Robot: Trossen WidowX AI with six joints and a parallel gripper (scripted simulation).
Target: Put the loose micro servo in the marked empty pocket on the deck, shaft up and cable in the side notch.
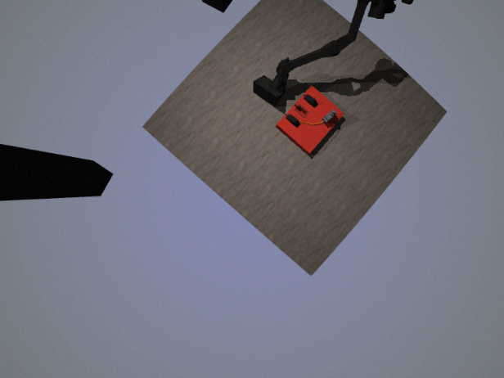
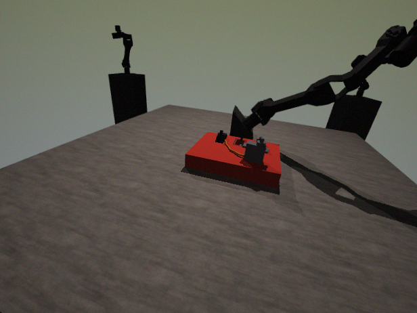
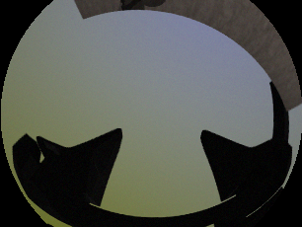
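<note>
Now: the red deck 630 mm to the right of my gripper tip, 340 mm below it and 10 mm ahead of it.
</note>
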